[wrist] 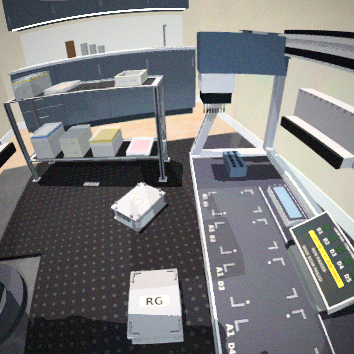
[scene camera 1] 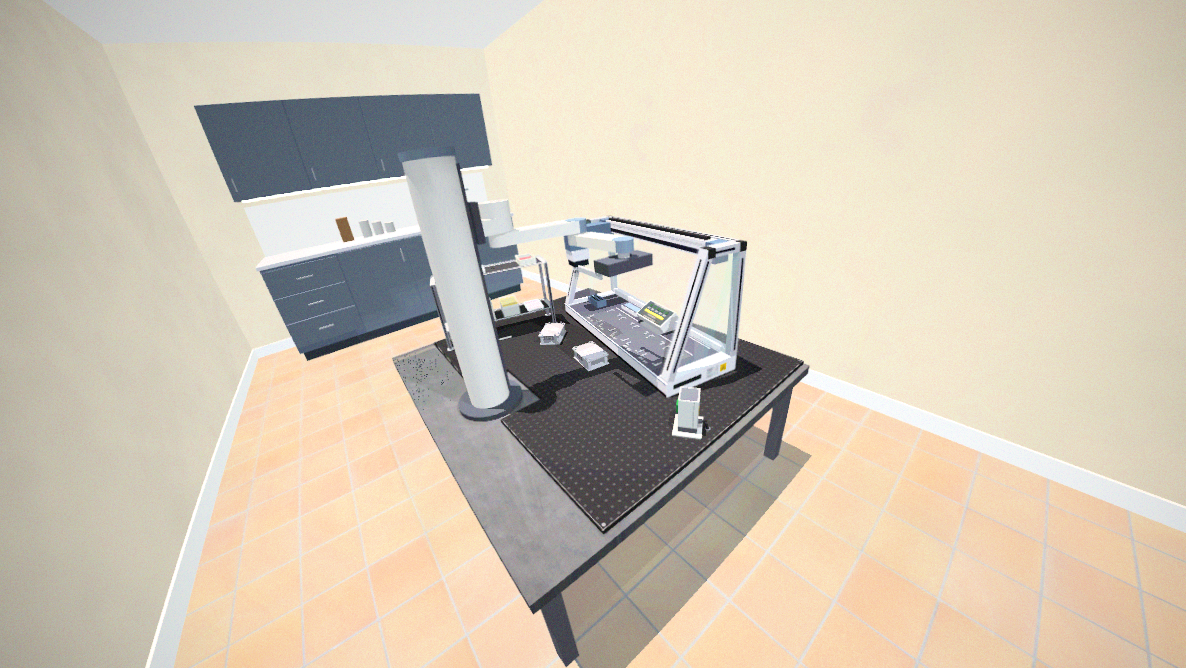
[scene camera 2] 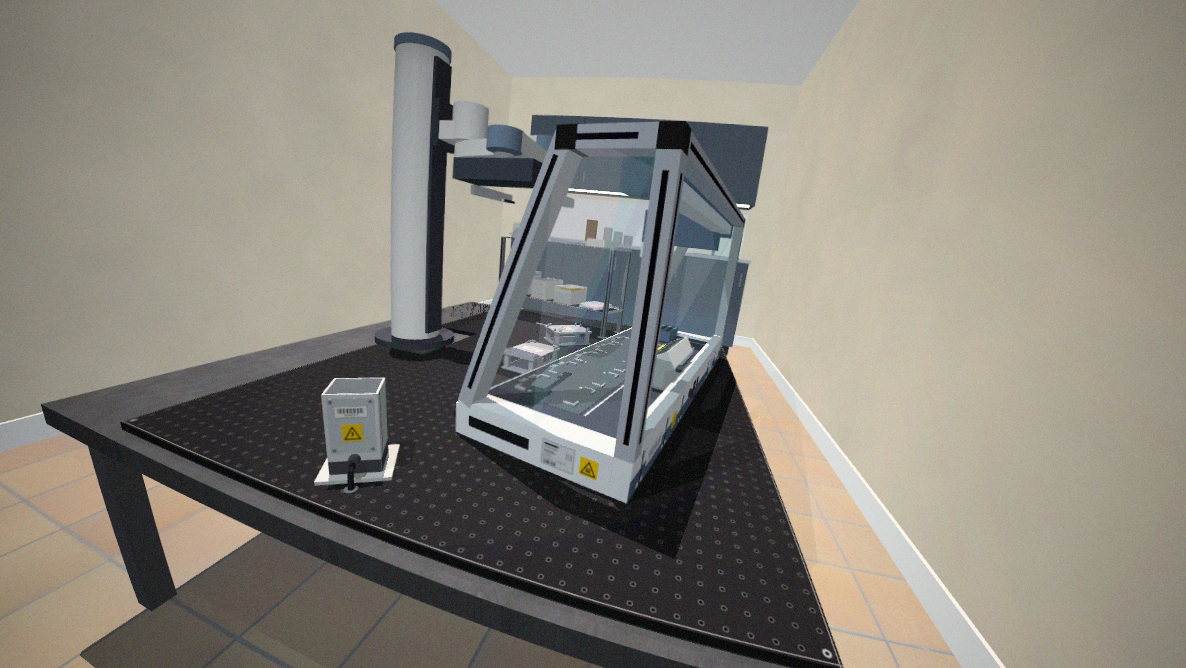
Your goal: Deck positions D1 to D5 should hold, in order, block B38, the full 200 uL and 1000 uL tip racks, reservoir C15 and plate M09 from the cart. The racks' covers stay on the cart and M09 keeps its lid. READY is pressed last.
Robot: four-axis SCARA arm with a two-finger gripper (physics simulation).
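Note:
My gripper (scene camera 1: 622, 272) (wrist: 146, 111) is open and empty, high beside the front of the deck (scene camera 1: 614, 325) (wrist: 234, 202). Positions D1 to D3 and the visible part of D4 are bare in the wrist view; D5 lies outside it. On the lower shelf of the cart (wrist: 160, 130) stand a blue-topped rack (wrist: 48, 140), a grey block stack (wrist: 76, 142), a yellow-topped rack (wrist: 106, 142) and a pink plate (wrist: 140, 146). On its top shelf are a yellow-banded box (wrist: 31, 85), a flat plate (wrist: 62, 88) and a pale reservoir (wrist: 131, 78). Their labels are unreadable. The display panel (wrist: 327, 260) shows a yellow bar.
The RG stand (scene camera 1: 590, 355) (wrist: 155, 312) and stand LP1 (scene camera 1: 551, 333) (wrist: 140, 206) are between cart and deck. A blue block (wrist: 235, 164) and a light-blue trough (wrist: 288, 202) are on the deck. The pipetting head (wrist: 216, 85) hangs over its far end. A boxy device (scene camera 2: 354, 423) stands near the table edge.

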